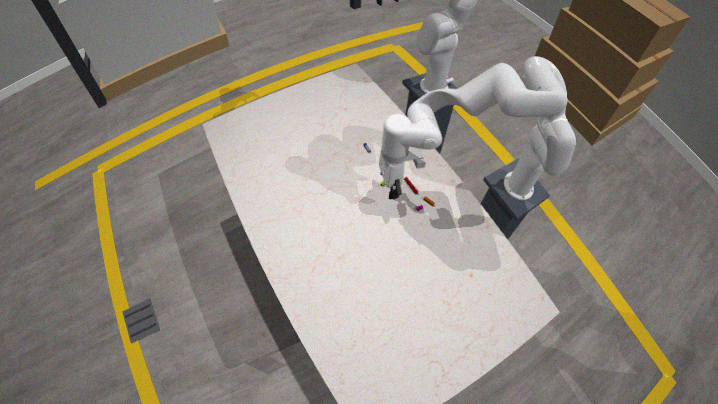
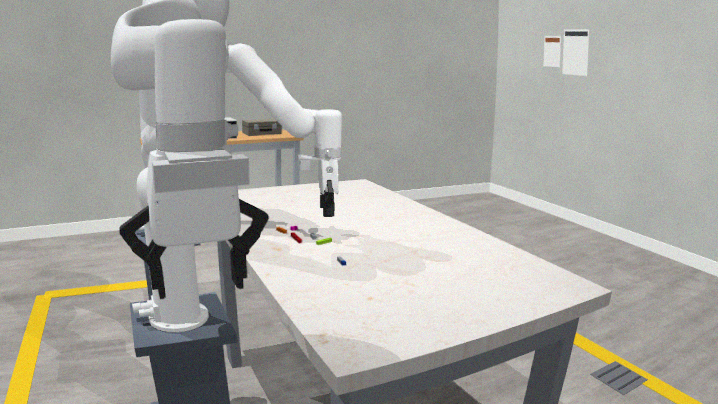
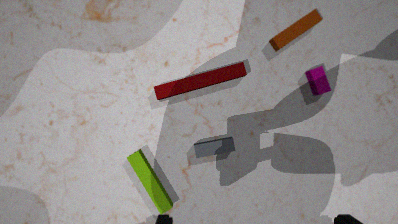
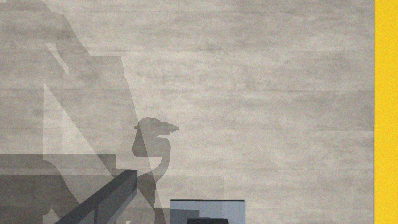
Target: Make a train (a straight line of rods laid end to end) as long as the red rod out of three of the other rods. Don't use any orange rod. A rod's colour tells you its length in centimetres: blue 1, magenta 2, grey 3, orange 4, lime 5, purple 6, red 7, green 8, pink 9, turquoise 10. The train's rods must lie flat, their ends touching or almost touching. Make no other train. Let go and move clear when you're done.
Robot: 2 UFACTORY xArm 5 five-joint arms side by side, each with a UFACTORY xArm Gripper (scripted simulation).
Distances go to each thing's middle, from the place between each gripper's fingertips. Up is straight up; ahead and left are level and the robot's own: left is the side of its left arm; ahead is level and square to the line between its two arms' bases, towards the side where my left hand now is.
Labels:
My left gripper [image 2: 326, 212] is now 100 mm past the red rod [image 3: 235, 71] and 80 mm above it. From my left hand the other things lie so: lime rod [image 3: 161, 199] 80 mm below, 60 mm to the right, 30 mm behind; then orange rod [image 3: 305, 23] 120 mm behind, 80 mm to the left, 80 mm below.
I see my right gripper [image 2: 200, 289] 740 mm to the right of the lime rod, 420 mm short of it and 240 mm above it. Round my right hand: orange rod 880 mm to the left, 340 mm ahead, 240 mm below; red rod 800 mm to the left, 360 mm ahead, 240 mm below.

